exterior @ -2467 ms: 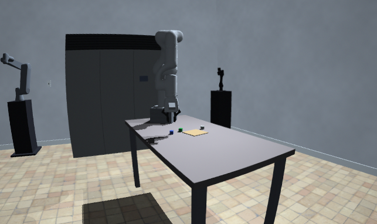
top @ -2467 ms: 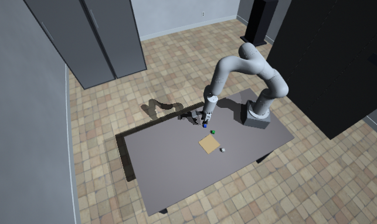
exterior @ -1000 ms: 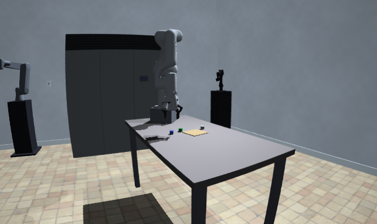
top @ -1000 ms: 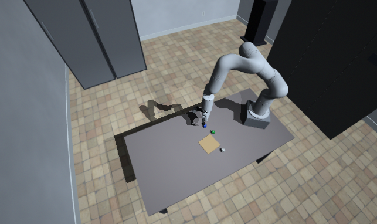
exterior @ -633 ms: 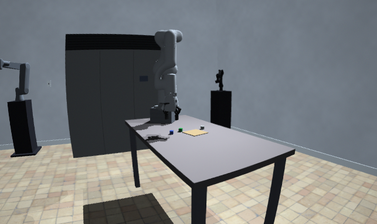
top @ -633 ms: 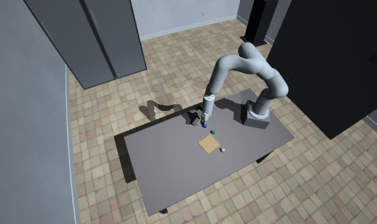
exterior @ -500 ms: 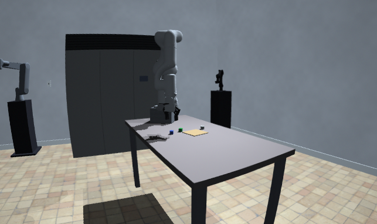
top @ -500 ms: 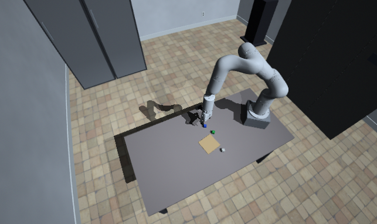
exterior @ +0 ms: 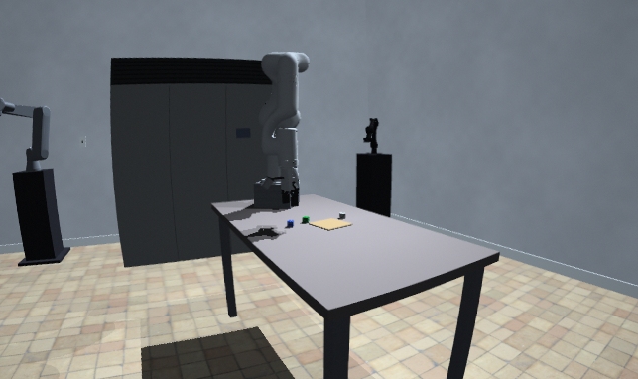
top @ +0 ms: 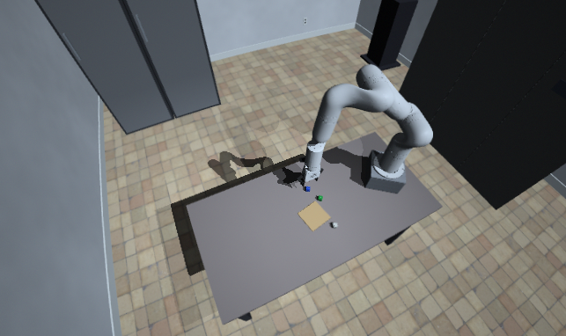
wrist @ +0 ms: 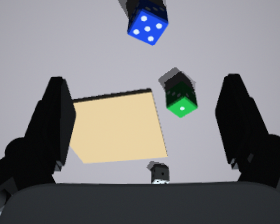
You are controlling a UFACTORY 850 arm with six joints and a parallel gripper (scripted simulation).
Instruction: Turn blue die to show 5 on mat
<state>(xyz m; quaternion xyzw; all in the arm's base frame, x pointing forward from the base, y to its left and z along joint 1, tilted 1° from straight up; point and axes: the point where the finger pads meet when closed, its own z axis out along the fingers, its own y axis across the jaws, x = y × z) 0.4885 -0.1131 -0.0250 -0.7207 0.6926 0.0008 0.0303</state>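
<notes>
Right now my hand is 90 mm above the blue die. The rest, counted from my hand: white die: 30 mm behind, 280 mm to the left, 90 mm below; then green die: 40 mm behind, 90 mm to the left, 90 mm below; then mat: 40 mm ahead, 170 mm to the left, 100 mm below.
</notes>
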